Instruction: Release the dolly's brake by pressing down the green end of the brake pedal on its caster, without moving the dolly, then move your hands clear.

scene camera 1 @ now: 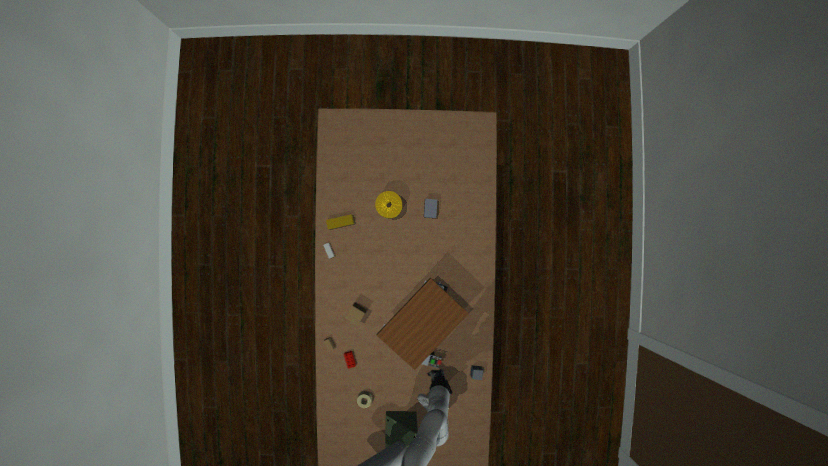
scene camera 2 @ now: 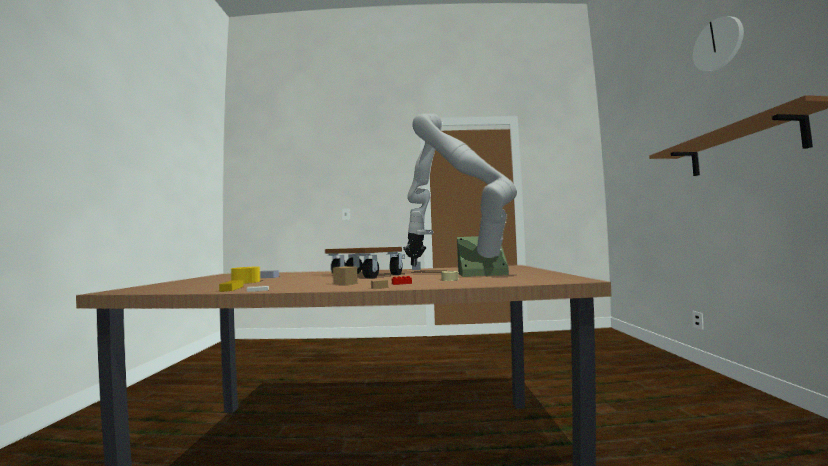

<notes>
I see a dolly (scene camera 1: 419, 327).
The dolly is seen too in scene camera 2 (scene camera 2: 370, 267).
</notes>
